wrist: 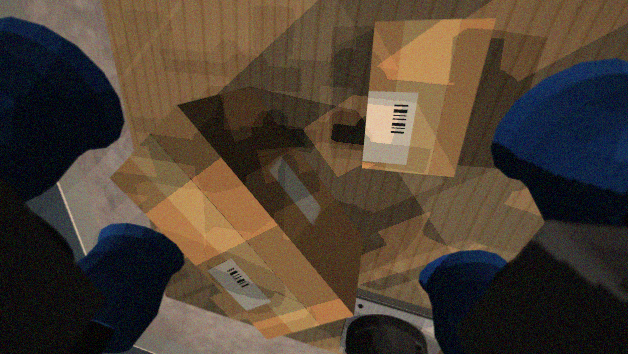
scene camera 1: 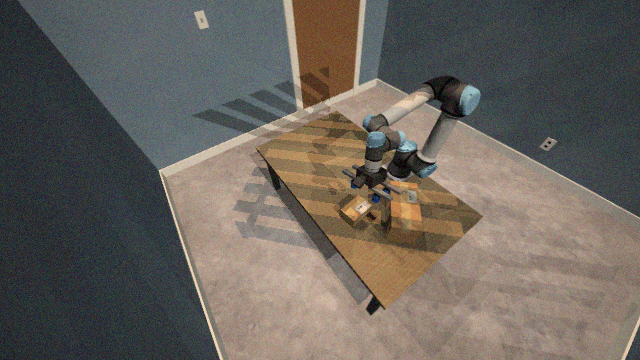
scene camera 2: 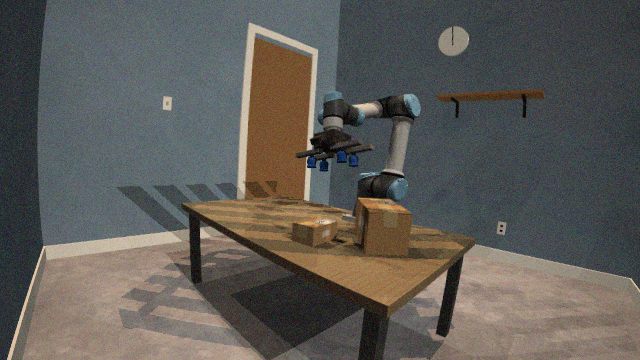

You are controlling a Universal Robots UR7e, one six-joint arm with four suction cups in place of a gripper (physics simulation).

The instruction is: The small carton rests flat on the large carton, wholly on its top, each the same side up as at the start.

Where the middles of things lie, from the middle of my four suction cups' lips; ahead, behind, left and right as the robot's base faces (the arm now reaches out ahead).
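Scene:
With the small carton (wrist: 424,76) as the reference, my suction cup is 260 mm above it, 60 mm to the left of it and 10 mm short of it. The large carton (scene camera 2: 383,227) is 120 mm to the left of my suction cup, 230 mm below it and 170 mm behind it.

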